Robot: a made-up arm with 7 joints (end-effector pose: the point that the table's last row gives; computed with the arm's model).
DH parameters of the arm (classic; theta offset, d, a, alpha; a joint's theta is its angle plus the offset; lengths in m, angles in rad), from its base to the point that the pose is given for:
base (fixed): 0 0 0 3.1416
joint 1: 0 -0.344 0 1.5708
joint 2: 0 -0.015 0 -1.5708
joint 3: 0 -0.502 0 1.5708
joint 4: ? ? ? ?
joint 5: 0 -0.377 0 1.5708
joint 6: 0 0 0 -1.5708
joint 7: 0 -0.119 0 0
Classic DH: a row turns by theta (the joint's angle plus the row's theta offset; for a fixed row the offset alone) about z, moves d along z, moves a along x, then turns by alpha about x.
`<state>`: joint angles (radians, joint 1 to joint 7).
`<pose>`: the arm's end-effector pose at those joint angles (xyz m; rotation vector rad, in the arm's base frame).
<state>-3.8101 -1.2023 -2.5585 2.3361 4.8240 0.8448 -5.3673</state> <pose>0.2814 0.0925 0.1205 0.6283 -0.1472 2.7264</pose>
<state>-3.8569 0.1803 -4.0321 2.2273 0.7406 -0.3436 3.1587</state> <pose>-0.0688 0.3868 0.6115 0.7786 -1.4403 2.1545</pose>
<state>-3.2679 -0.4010 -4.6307 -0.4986 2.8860 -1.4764 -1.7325</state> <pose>0.3372 -0.0263 1.1787 2.1005 0.6222 -0.2404</pose>
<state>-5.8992 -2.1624 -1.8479 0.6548 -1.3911 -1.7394 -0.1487</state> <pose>-0.5709 0.4616 -0.0417 1.1065 2.3251 -0.0005</pose>
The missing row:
joint 4: 0 -0.016 0 -1.5708
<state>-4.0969 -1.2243 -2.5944 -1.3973 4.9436 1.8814 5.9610</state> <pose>0.0540 0.5401 0.7629 0.5337 0.6973 -1.0421</pose>
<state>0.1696 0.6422 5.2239 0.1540 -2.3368 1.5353 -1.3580</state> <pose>0.4692 -0.0813 1.1009 -1.5760 1.8045 -0.5385</pose>
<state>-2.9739 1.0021 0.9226 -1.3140 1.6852 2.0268 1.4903</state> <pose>-0.3498 -0.1071 0.8957 1.9434 -0.0445 -0.8337</pose>
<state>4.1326 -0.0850 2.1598 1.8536 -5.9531 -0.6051 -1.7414</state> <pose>0.5060 -0.0200 0.7515 -1.3718 -1.4911 1.2290</pose>
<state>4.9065 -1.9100 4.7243 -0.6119 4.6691 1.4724 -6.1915</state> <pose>0.0948 -0.7684 -0.0270 0.0230 -0.3525 2.0474</pose>
